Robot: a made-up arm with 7 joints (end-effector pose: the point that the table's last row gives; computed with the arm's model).
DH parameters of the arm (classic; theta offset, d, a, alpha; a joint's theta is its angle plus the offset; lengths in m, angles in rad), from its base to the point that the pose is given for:
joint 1: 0 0.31 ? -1.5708
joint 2: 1.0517 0 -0.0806 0
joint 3: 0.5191 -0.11 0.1 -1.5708
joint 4: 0 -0.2 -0.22 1.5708
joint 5: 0 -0.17 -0.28 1.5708
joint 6: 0 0.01 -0.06 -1.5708
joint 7: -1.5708 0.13 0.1 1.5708
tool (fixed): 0 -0.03 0 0
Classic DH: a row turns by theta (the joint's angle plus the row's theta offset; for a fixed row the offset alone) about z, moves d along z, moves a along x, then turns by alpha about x.
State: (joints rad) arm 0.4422 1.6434 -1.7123 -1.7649 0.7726 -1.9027 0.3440
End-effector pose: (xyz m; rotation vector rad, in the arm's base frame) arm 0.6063 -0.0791 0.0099 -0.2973 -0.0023 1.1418
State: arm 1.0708 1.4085 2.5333 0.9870 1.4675 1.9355 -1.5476
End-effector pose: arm -0.1275 -0.5113 0.5288 2.4209 -0.7732 -1.4906
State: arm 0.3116 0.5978 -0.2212 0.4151 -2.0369 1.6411 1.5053
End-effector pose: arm -0.0387 -0.2506 0.4279 -0.3583 0.1607 2.1038
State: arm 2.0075 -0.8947 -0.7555 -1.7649 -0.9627 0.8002 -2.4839
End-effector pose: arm 0.3219 0.5289 0.1342 1.0995 1.5896 -1.9472
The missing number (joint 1, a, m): 0.04
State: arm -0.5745 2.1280 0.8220 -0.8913 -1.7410 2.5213 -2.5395
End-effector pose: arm -0.1587 -0.4118 0.6068 1.4271 1.1313 2.0606
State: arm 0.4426 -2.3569 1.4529 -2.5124 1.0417 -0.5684 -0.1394
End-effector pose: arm 0.6049 0.0369 0.4033 1.4028 -0.3241 2.1813
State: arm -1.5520 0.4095 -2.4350 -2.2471 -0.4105 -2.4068 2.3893
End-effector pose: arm -0.2162 -0.4825 0.6649 0.7579 0.2423 -1.4262
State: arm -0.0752 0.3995 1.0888 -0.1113 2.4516 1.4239 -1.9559
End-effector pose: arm -0.2077 -0.3941 -0.1040 -1.4584 1.7453 -0.4063
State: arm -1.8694 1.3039 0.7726 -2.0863 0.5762 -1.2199 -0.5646
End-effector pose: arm -0.2458 0.4433 0.1635 2.0029 0.1270 -2.0713
